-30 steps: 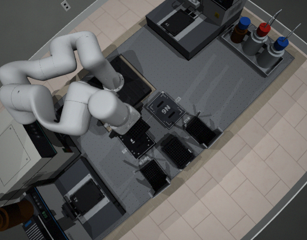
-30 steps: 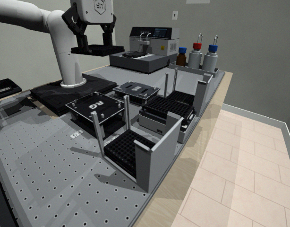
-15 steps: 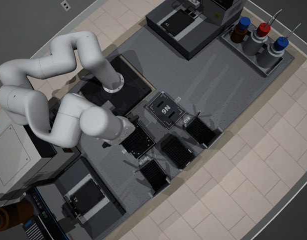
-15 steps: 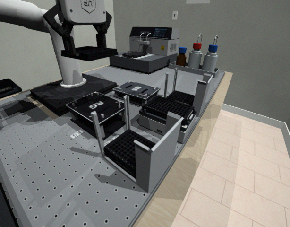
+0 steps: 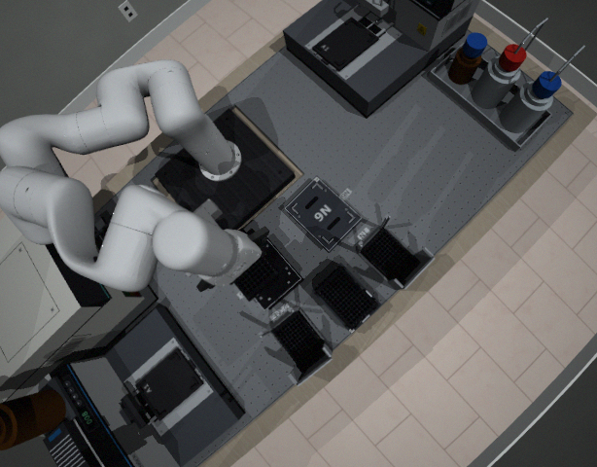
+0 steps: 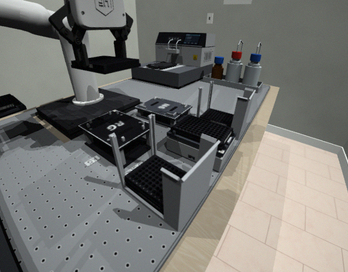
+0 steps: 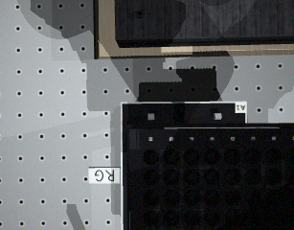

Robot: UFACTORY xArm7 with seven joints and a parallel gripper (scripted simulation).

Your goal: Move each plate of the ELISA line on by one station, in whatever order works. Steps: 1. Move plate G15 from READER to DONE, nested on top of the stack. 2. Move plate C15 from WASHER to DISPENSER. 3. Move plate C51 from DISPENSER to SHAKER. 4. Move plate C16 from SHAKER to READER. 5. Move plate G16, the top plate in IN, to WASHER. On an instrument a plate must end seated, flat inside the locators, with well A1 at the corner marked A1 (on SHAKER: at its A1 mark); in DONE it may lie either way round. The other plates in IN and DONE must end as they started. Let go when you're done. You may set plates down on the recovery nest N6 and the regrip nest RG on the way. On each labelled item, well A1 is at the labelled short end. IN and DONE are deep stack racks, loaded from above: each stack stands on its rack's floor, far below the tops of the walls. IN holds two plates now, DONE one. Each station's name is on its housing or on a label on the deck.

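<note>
My gripper is now 17 cm above the RG nest. From my hand the other things lie so: RG deck label 8 cm to the right, 22 cm below; N6 nest 1 cm behind, 21 cm to the left, 19 cm below.
</note>
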